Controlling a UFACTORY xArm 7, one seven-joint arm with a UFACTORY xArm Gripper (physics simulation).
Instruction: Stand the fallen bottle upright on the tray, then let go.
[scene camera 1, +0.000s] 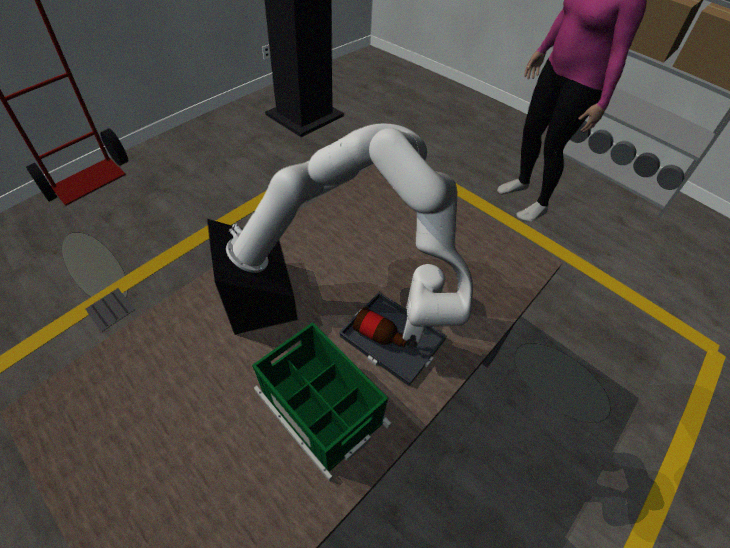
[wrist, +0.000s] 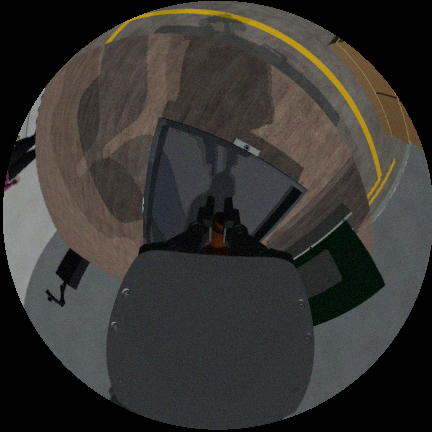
I see a brown bottle (scene camera 1: 372, 325).
